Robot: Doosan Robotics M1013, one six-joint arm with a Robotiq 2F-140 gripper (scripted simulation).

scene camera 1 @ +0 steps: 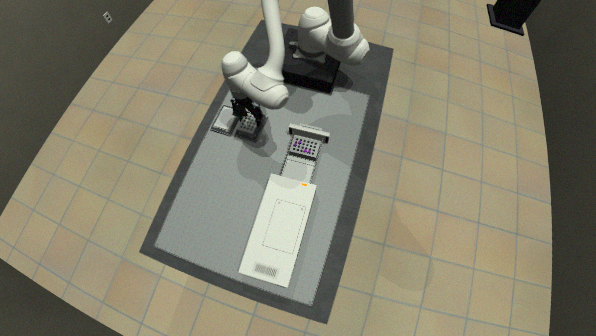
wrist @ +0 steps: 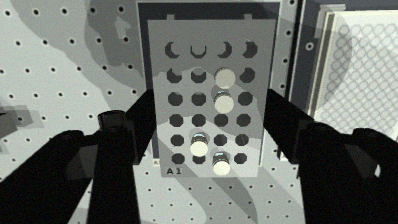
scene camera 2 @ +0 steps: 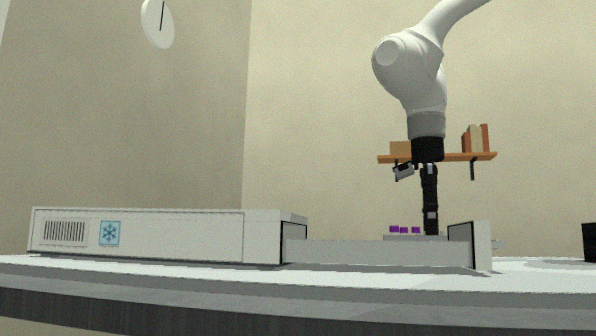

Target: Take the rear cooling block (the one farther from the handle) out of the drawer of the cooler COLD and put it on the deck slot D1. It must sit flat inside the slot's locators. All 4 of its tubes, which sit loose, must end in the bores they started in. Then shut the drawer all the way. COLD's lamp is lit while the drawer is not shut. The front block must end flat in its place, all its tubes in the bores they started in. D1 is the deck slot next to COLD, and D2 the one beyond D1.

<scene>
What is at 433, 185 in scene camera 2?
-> My gripper.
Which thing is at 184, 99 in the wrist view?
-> A cooling block.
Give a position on a cooler COLD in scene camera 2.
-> At 244, 237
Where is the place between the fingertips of my gripper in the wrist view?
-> At 209, 104
</scene>
